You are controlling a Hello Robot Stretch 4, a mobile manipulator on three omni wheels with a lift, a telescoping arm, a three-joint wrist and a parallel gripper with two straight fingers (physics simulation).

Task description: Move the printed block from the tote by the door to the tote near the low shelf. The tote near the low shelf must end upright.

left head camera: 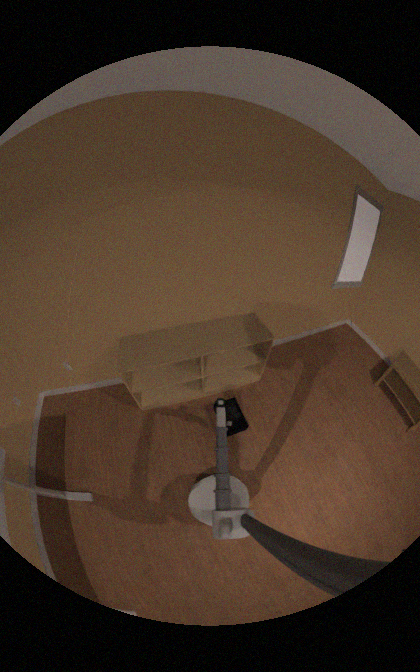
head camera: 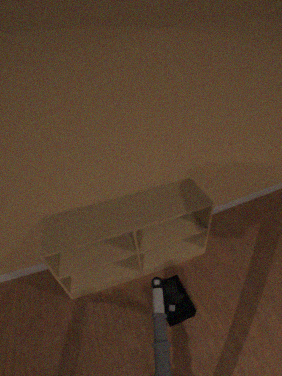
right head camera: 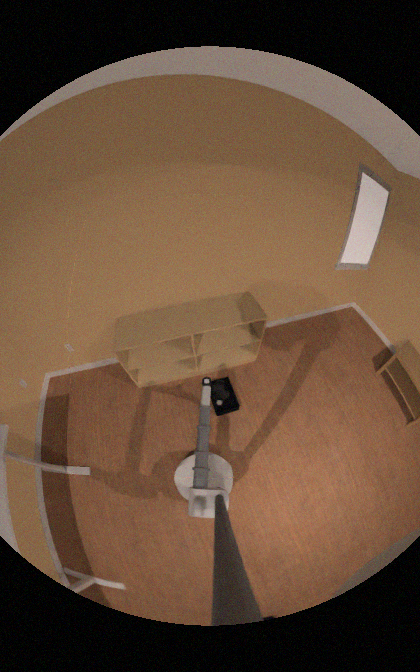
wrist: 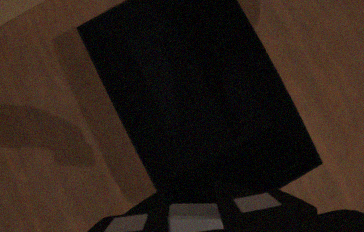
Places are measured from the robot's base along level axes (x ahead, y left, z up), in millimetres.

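Pixels of known places: gripper, between the fingertips: (left head camera: 228, 420) (head camera: 171, 304) (wrist: 191, 200).
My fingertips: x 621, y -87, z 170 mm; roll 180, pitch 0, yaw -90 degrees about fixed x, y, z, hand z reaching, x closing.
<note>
Ahead of a thing's pixels: the offset from my fingertips to its top centre. "*": to the spot under its first point. Level surfaces: height alone.
The black tote {dz -98, dx +92, dy -27 mm} (head camera: 184, 310) (left head camera: 237, 418) (right head camera: 226, 397) (wrist: 192, 97) stands upright on the wooden floor just in front of the low shelf {dz +412 mm} (head camera: 111, 215) (left head camera: 190, 332) (right head camera: 185, 312). Its inside is too dark to see into. My arm reaches out toward it, and my gripper (head camera: 172, 297) (wrist: 195, 199) hangs right over the tote's near edge. The fingers stand half apart and are shut on the printed block {* dz +10, dx -7, dy +0 mm} (wrist: 193, 214). The block shows only as a pale grey patch between the dark fingers in the wrist view.
The low shelf stands against the tan wall with a white baseboard (head camera: 245, 199). A second wooden shelf (left head camera: 400, 385) (right head camera: 400, 375) stands far right. A pale window (left head camera: 359, 245) is high on the right wall. My round base (left head camera: 220, 500) is behind the arm.
</note>
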